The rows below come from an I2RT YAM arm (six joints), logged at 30 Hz.
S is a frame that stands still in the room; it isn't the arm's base.
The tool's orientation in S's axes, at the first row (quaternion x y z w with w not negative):
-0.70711, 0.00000, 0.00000, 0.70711
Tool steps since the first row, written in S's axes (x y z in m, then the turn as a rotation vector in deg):
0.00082, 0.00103, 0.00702, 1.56, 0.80, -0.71
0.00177, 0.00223, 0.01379, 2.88, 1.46, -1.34
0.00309, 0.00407, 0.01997, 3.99, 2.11, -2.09
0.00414, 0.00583, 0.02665, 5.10, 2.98, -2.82
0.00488, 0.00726, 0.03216, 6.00, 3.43, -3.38
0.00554, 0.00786, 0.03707, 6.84, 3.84, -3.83
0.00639, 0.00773, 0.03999, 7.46, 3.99, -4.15
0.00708, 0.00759, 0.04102, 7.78, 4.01, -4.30
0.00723, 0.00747, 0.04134, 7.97, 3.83, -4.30
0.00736, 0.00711, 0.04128, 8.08, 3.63, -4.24
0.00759, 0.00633, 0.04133, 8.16, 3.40, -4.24
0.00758, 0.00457, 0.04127, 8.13, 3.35, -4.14
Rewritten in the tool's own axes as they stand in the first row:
0.00082, -0.00702, 0.00103, 1.56, 0.71, 0.80
0.00177, -0.01379, 0.00223, 2.88, 1.34, 1.46
0.00309, -0.01997, 0.00407, 3.99, 2.09, 2.11
0.00414, -0.02665, 0.00583, 5.10, 2.82, 2.98
0.00488, -0.03216, 0.00726, 6.00, 3.38, 3.43
0.00554, -0.03707, 0.00786, 6.84, 3.83, 3.84
0.00639, -0.03999, 0.00773, 7.46, 4.15, 3.99
0.00708, -0.04102, 0.00759, 7.78, 4.30, 4.01
0.00723, -0.04134, 0.00747, 7.97, 4.30, 3.83
0.00736, -0.04128, 0.00711, 8.08, 4.24, 3.63
0.00759, -0.04133, 0.00633, 8.16, 4.24, 3.40
0.00758, -0.04127, 0.00457, 8.13, 4.14, 3.35

